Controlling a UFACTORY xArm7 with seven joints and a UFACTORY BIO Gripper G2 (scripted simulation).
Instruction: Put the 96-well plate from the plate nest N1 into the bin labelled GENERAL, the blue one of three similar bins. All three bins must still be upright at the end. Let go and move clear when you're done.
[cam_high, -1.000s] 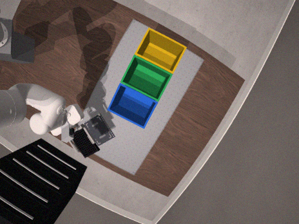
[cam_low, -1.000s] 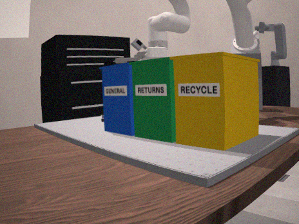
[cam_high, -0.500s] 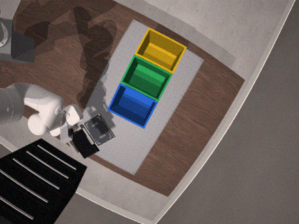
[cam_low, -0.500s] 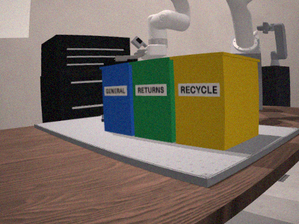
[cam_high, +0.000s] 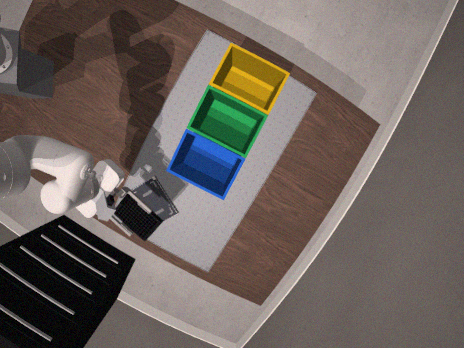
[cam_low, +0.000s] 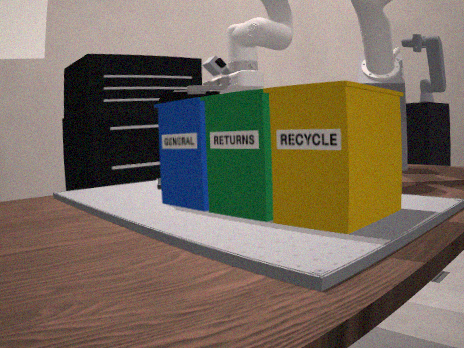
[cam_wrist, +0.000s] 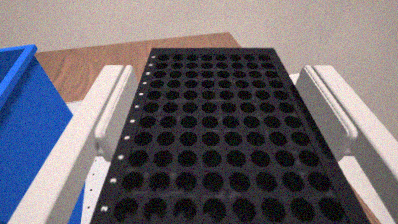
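My gripper is now 24 cm to the right of the blue general bin, 13 cm above it and 1 cm short of it. Round my hand: black 96-well plate: 1 cm below; then green returns bin: 36 cm to the left, 13 cm below, 5 cm behind; then plate nest N1: 22 cm below, 3 cm to the right.
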